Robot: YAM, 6 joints.
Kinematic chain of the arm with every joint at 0, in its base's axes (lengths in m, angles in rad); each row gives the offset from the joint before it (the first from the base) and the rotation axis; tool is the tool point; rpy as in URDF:
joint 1: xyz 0 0 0.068 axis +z
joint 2: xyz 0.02 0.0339 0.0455 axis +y
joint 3: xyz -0.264 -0.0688 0 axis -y
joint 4: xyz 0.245 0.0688 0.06 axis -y
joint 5: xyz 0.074 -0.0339 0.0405 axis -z
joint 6: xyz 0.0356 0 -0.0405 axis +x
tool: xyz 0 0 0 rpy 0 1.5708 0
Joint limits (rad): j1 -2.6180..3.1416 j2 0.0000..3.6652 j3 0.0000..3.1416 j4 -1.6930..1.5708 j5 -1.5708..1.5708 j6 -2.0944..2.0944
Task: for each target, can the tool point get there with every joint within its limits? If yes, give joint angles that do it. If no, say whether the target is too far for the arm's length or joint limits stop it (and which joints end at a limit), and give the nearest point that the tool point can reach.
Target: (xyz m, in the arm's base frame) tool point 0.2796 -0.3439 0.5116
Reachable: yes | joints 2.2130 0.5266 2.5007 0.5152 0.5271 0.7785
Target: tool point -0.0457 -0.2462 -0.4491
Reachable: no: joint limits stop it (at a limit: joint 2) | nearest point -0.0456 -0.2459 -0.3803 | short by 0.069 m
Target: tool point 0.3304 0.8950 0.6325
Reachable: no: too far | nearest point 0.1964 0.5320 0.4175 | short by 0.443 m
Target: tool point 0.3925 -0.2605 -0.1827
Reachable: yes | joints -0.6569 3.2512 1.8974 0.8595 -1.2124 0.9655
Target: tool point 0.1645 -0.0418 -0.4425
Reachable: no: joint limits stop it (at a limit: joint 2) | nearest point 0.1768 -0.0449 -0.3742 | short by 0.069 m
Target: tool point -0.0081 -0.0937 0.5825
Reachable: yes | joints 1.7401 0.5799 1.7349 -0.2979 -0.7331 -0.5379
